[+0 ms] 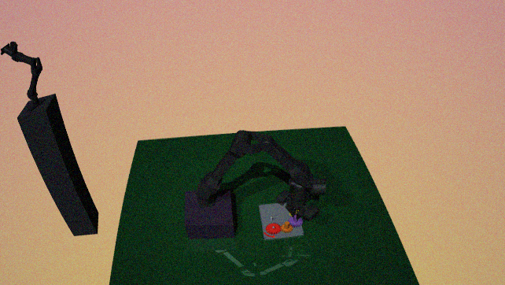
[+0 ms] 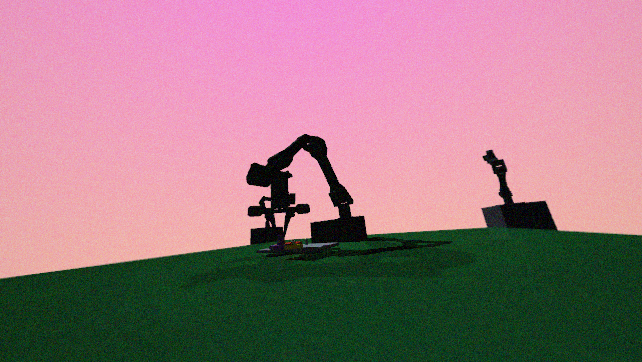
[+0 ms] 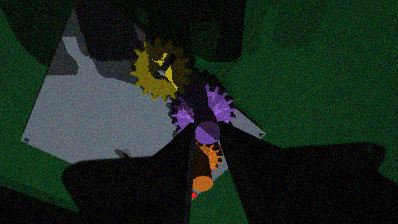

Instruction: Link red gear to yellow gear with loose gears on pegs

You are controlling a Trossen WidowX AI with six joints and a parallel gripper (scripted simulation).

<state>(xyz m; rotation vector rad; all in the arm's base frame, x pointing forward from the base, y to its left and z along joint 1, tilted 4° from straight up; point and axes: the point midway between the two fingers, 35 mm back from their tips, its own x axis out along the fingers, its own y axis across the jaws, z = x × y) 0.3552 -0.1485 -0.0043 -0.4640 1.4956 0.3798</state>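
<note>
My gripper tip is 1 cm above the purple gear. From my gripper tip the other things lie so: orange gear 5 cm behind, 2 cm to the right, 1 cm below; yellow gear 5 cm to the left, 2 cm below, 2 cm ahead; red gear 10 cm behind, 2 cm below, 1 cm to the right.
</note>
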